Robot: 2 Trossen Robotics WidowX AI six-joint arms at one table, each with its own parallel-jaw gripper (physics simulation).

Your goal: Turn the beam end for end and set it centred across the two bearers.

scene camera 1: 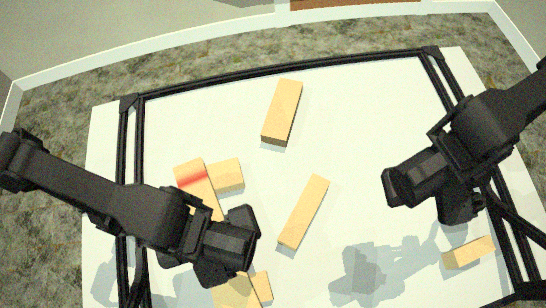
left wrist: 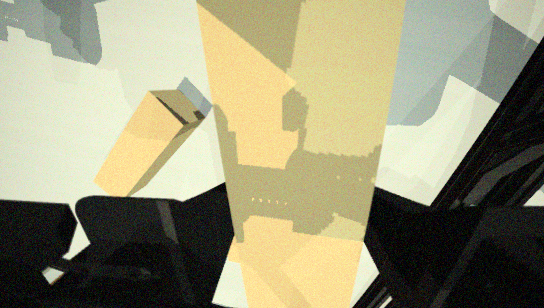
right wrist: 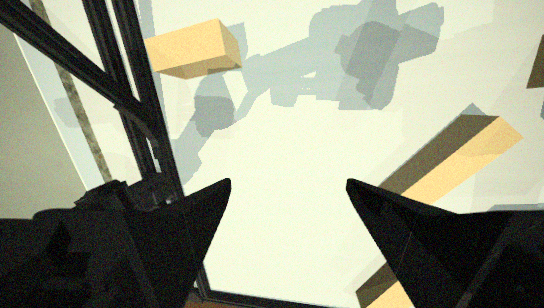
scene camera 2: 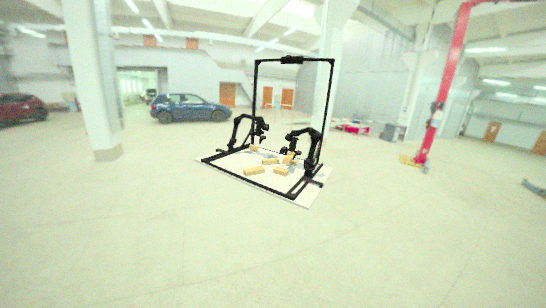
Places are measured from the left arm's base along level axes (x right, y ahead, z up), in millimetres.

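Pixels of known places: left gripper, fingertip midpoint: [left wrist: 293, 180]; right gripper, fingertip midpoint: [right wrist: 288, 183] [scene camera 2: 256, 142]; left arm's base, link origin: [scene camera 2: 308, 176]; right arm's base, link origin: [right wrist: 159, 186] [scene camera 2: 230, 150].
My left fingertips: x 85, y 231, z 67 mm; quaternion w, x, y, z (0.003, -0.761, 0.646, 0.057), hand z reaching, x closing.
Note:
Ahead of a thing's pixels: the offset from my left fingertips to its top centre.
The beam @[dz +51, dx +29, dy +6 mm] [scene camera 1: 204, 187] [scene camera 2: 288, 159] [left wrist: 260, 115] is a tan bar with a red band near its upper-left end in scene camera 1. My left gripper [scene camera 1: 220, 245] [left wrist: 293, 180] is shut on its middle. The beam passes over one bearer @[dz -48, dx -158, dy +0 mm] [scene camera 1: 227, 176] [scene camera 2: 280, 171] and, at the bottom of scene camera 1, the other bearer @[dz -48, dx +103, dy +20 mm] [scene camera 1: 264, 287]. It appears slightly above them; the gap is hard to judge. Its lower end is cut off in scene camera 1. My right gripper [scene camera 1: 425, 200] [right wrist: 288, 183] is open and empty, away to the right in scene camera 1.
A long block @[dz -42, dx -43, dy +181 mm] [scene camera 1: 304, 212] [left wrist: 135, 155] [right wrist: 455, 160] lies right of the beam in scene camera 1. Another long block @[dz -48, dx -307, dy +185 mm] [scene camera 1: 282, 110] [scene camera 2: 254, 171] lies at the top there. A small block @[dz -23, dx +141, dy +529 mm] [scene camera 1: 470, 252] [right wrist: 192, 47] lies near the right rail. Black rails [scene camera 1: 280, 66] frame the white table.

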